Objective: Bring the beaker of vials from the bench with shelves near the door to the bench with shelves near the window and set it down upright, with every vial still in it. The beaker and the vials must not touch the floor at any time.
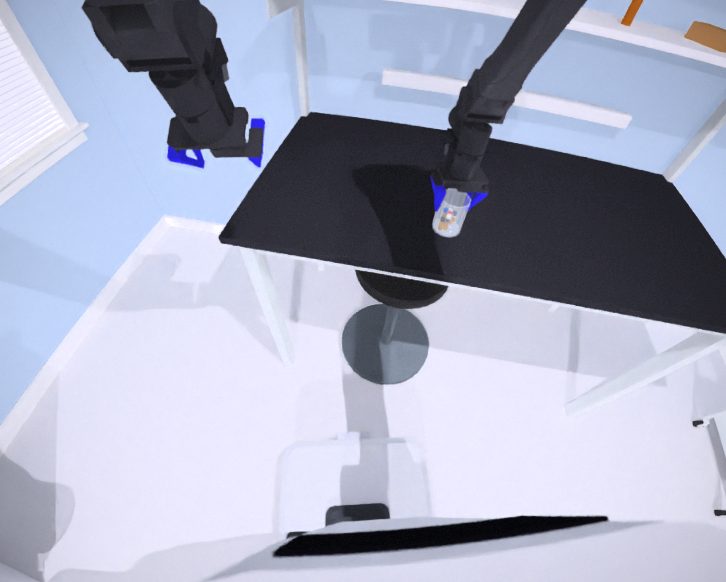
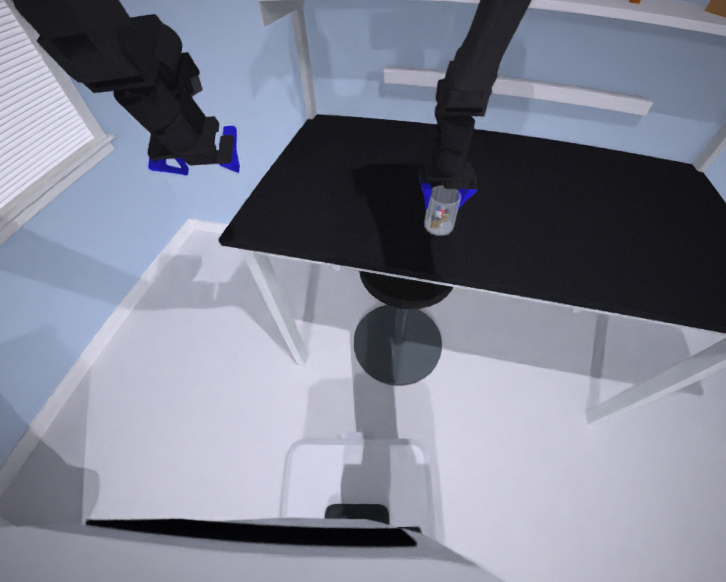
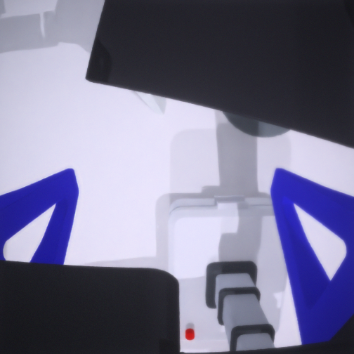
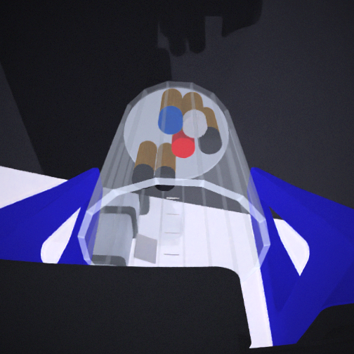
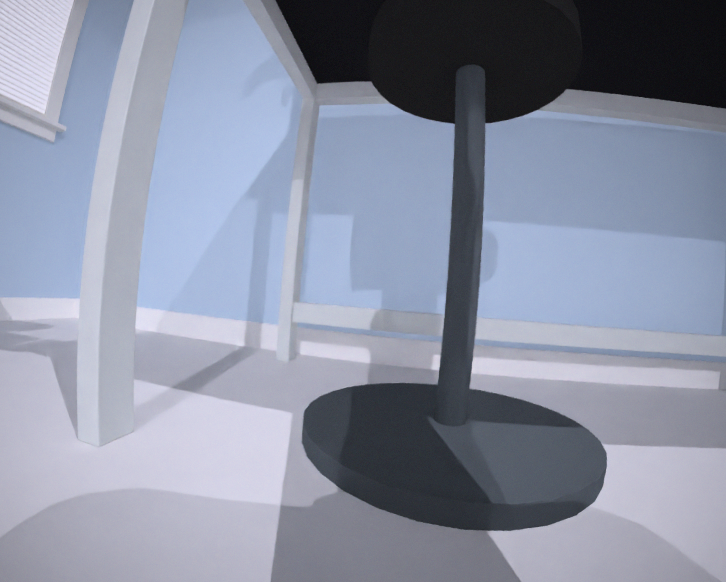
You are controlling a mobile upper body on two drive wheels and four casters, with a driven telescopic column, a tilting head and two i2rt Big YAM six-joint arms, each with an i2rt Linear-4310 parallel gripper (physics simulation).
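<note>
The clear beaker (image 1: 458, 203) (image 2: 446, 200) (image 4: 202, 167) stands nearly upright between the blue fingers of my right gripper (image 1: 454, 207) (image 2: 444, 204) (image 4: 174, 178), which is shut on it. Several brown vials with blue, white, red and dark caps lie at its bottom. It shows over the black top of the bench (image 1: 575, 242) (image 2: 575, 242) (image 4: 300, 75) with a shelf, near the window, and seems to be a little above that top; its base contact is not clear. My left gripper (image 1: 231, 164) (image 2: 212, 172) (image 3: 174, 179) is open and empty, left of the bench.
A round stool (image 1: 399, 294) (image 2: 404, 294) (image 5: 466, 242) stands partly under the front edge of the bench. The window (image 1: 27, 115) (image 2: 42, 115) is at the left. A white shelf (image 1: 581, 21) with orange things runs behind the bench. A bench leg (image 5: 112, 242) stands left of the stool.
</note>
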